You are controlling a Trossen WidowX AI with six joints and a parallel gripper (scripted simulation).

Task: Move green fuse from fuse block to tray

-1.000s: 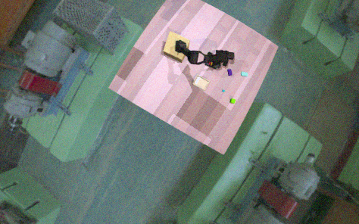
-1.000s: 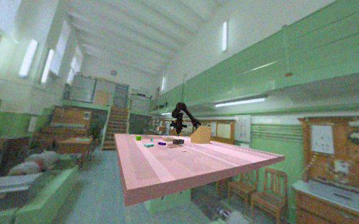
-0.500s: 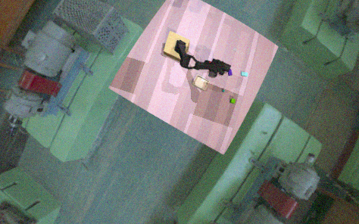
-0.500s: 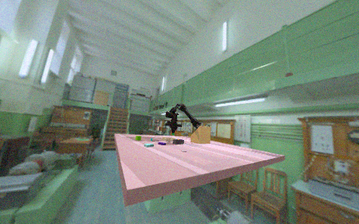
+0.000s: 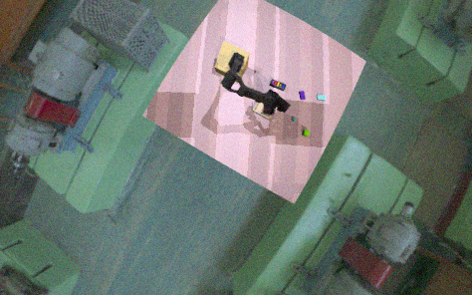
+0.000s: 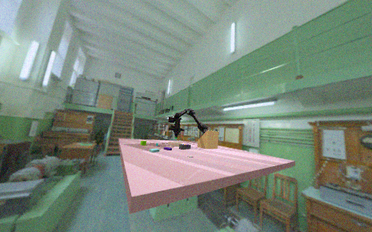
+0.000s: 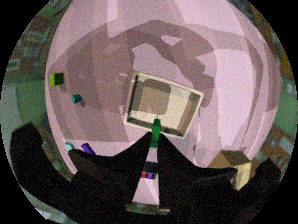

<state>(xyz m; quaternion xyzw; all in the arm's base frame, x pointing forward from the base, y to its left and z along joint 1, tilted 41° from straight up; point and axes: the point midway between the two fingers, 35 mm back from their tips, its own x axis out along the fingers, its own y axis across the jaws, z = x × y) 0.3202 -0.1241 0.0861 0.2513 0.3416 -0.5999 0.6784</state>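
My gripper tip is now 90 mm above the cream tray, 20 mm to the left of it and 10 mm past it. Also, from my gripper tip: purple block: 220 mm to the left, 180 mm ahead, 90 mm below; green fuse: 10 mm below; green cube: 340 mm ahead, 70 mm below, 10 mm to the right.
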